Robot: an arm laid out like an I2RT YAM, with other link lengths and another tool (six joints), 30 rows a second.
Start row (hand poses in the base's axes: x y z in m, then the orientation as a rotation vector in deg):
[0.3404, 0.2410, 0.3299, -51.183, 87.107, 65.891]
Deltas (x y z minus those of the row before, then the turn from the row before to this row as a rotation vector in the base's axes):
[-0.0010, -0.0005, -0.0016, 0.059, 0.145, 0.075]
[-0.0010, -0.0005, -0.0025, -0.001, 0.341, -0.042]
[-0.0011, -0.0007, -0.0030, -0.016, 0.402, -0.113]
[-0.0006, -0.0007, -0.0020, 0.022, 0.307, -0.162]
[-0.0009, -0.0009, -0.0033, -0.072, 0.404, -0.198]
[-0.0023, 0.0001, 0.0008, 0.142, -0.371, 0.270]
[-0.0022, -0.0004, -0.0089, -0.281, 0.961, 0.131]
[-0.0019, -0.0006, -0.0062, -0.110, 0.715, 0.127]
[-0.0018, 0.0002, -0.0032, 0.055, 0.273, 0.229]
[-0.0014, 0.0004, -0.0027, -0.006, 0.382, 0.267]
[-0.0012, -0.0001, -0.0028, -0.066, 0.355, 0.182]
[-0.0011, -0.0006, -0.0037, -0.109, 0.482, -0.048]
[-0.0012, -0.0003, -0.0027, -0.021, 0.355, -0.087]
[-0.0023, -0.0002, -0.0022, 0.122, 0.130, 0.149]
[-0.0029, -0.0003, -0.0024, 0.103, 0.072, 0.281]
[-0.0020, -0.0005, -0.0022, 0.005, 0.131, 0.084]
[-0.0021, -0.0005, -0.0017, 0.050, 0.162, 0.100]
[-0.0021, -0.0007, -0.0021, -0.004, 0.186, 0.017]
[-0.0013, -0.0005, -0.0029, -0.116, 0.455, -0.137]
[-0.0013, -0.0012, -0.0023, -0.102, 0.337, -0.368]
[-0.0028, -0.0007, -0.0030, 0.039, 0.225, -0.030]
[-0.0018, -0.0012, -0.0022, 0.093, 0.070, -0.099]
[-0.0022, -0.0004, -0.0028, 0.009, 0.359, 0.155]
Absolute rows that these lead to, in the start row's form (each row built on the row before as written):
[0.3394, 0.2405, 0.3283, -51.142, 87.161, 66.072]
[0.3384, 0.2400, 0.3258, -50.952, 87.449, 66.247]
[0.3373, 0.2393, 0.3228, -50.682, 87.817, 66.398]
[0.3367, 0.2386, 0.3208, -50.388, 88.095, 66.481]
[0.3358, 0.2377, 0.3175, -50.080, 88.527, 66.533]
[0.3335, 0.2378, 0.3183, -50.389, 88.052, 66.600]
[0.3313, 0.2374, 0.3094, -50.245, 88.990, 67.081]
[0.3294, 0.2368, 0.3032, -50.096, 89.610, 67.527]
[0.3276, 0.2370, 0.3000, -50.133, 89.728, 67.892]
[0.3262, 0.2374, 0.2973, -50.192, 89.967, 68.309]
[0.3250, 0.2373, 0.2945, -50.227, 90.250, 68.608]
[0.3239, 0.2367, 0.2908, -50.026, 90.727, 68.792]
[0.3227, 0.2364, 0.2881, -49.793, 91.049, 68.932]
[0.3204, 0.2362, 0.2859, -49.786, 91.025, 69.201]
[0.3175, 0.2359, 0.2835, -49.936, 90.934, 69.514]
[0.3155, 0.2354, 0.2813, -49.944, 91.013, 69.656]
[0.3134, 0.2349, 0.2796, -49.923, 91.079, 69.860]
[0.3113, 0.2342, 0.2775, -49.851, 91.226, 69.983]
[0.3100, 0.2337, 0.2746, -49.581, 91.709, 70.084]
[0.3087, 0.2325, 0.2723, -49.151, 92.146, 69.960]
[0.3059, 0.2318, 0.2693, -48.990, 92.304, 70.103]
[0.3041, 0.2306, 0.2671, -48.808, 92.316, 70.142]
[0.3019, 0.2302, 0.2643, -48.767, 92.557, 70.474]

